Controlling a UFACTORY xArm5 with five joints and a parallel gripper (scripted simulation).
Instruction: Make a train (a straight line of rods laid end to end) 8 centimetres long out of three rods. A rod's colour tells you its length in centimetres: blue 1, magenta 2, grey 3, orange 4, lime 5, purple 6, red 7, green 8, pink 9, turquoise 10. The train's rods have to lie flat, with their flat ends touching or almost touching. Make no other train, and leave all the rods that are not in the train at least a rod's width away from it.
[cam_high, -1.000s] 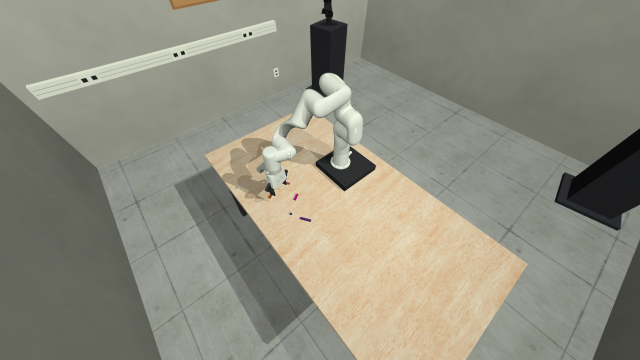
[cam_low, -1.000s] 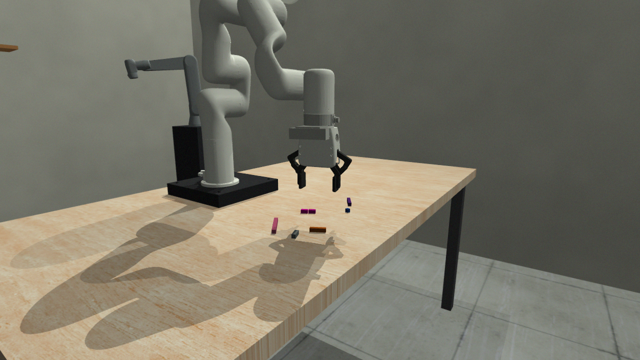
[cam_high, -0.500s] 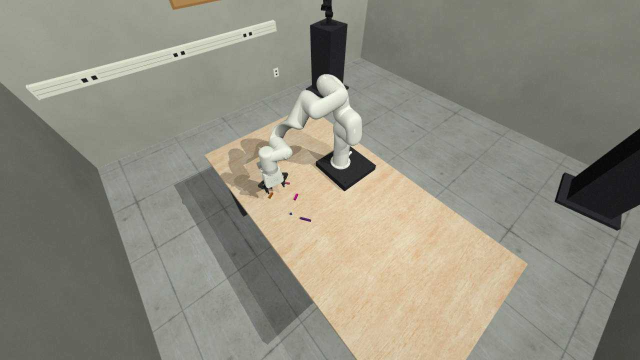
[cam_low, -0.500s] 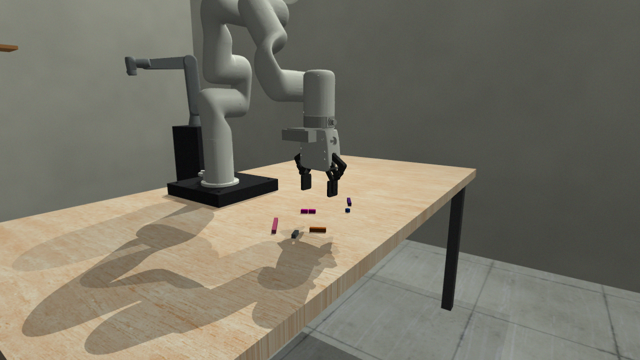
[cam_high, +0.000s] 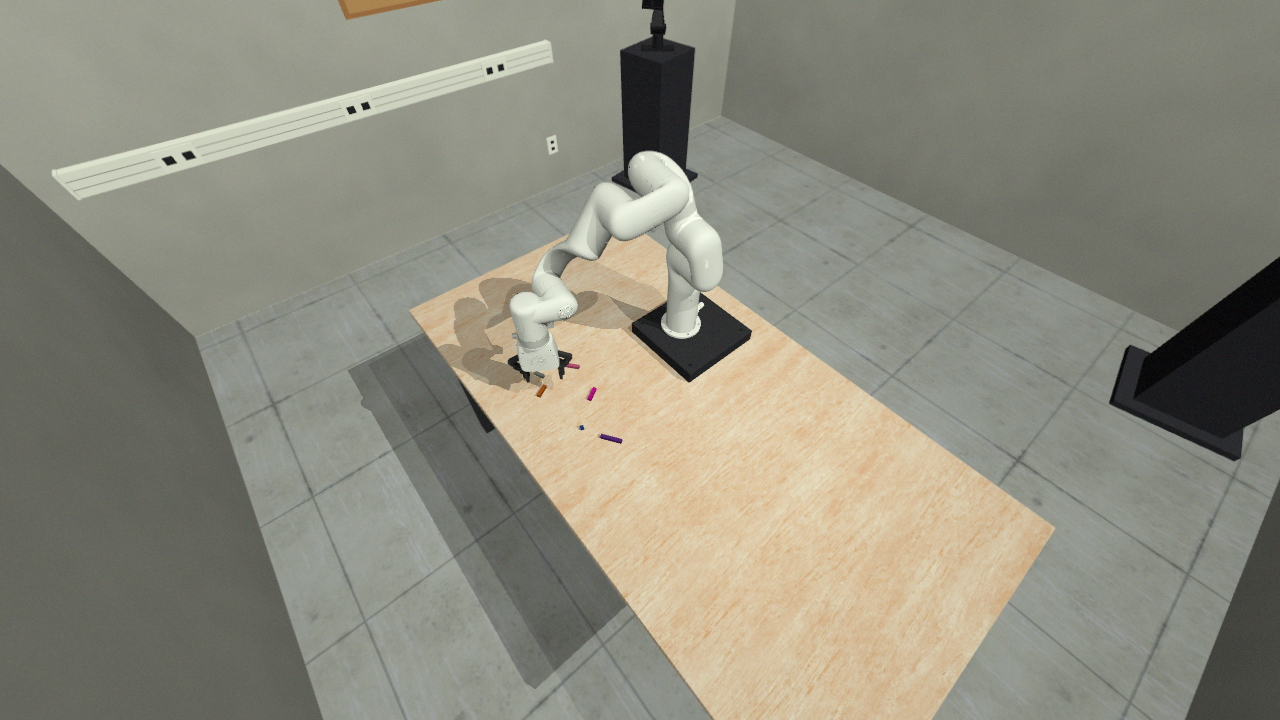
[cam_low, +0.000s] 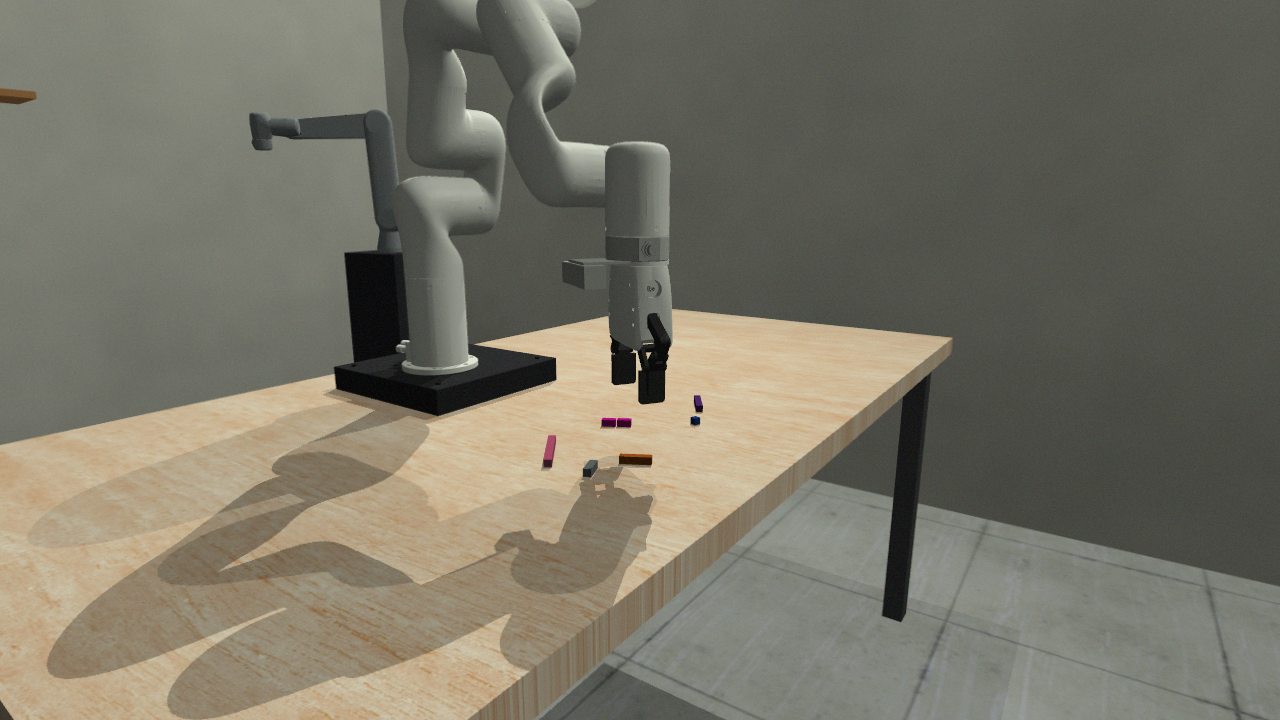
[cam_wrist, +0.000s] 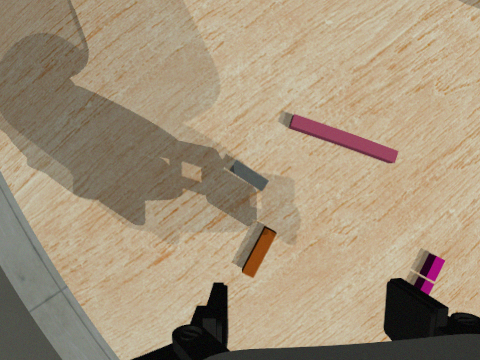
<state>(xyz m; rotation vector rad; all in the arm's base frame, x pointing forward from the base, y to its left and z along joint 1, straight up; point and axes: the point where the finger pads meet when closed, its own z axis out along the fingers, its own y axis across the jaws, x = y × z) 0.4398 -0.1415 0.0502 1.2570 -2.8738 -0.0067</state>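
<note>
Right now my hand is 1 cm short of the orange rod, 2 cm to the left of it and 9 cm above it. From my hand the other things lie so: grey rod (3 cm behind, 7 cm to the right, 9 cm below); pink rod (10 cm behind, 4 cm to the right, 9 cm below); blue rod (2 cm ahead, 16 cm to the left, 9 cm below).
</note>
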